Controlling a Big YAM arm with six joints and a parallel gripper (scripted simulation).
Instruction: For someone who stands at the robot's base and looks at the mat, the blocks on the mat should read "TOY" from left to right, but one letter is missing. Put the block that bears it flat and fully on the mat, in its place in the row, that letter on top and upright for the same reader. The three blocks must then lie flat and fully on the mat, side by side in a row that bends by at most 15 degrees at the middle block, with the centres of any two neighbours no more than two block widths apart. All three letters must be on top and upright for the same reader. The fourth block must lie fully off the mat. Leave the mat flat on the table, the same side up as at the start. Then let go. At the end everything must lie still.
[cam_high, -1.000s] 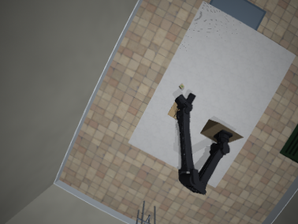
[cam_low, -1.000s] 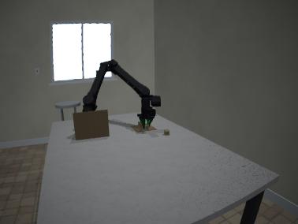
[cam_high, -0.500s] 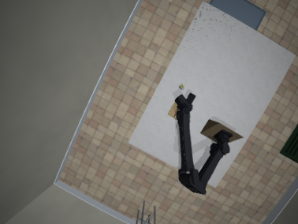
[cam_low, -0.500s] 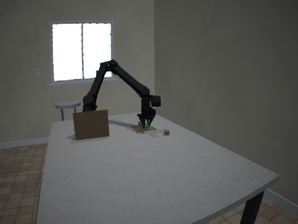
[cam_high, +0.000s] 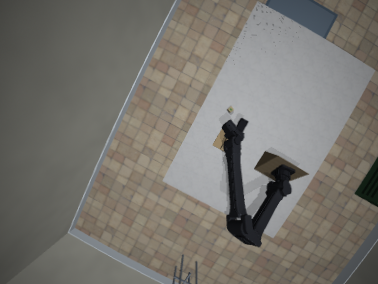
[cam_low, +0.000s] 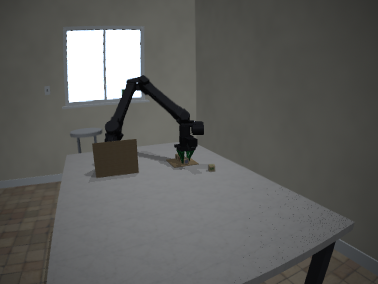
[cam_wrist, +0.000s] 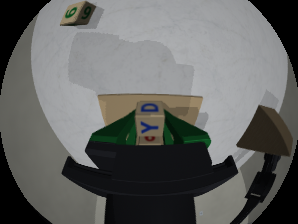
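My hand is 5 cm to the right of the mat and 2 cm above it.
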